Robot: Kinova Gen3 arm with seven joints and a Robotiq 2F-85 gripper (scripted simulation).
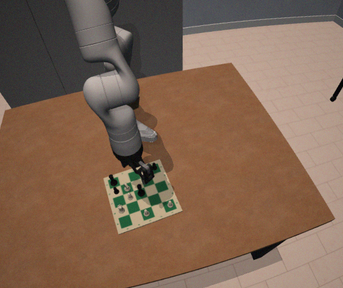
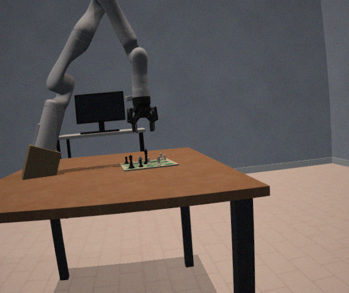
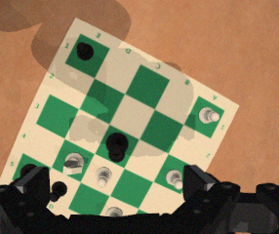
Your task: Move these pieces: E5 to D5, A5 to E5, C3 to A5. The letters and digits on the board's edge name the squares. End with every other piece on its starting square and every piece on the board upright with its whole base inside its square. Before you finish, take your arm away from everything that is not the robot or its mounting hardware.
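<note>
The tall black piece lies 110 mm below my hand. Round my hand: white rook (130 mm below, 80 mm to the right, 50 mm ahead); then chessboard (140 mm below).
</note>
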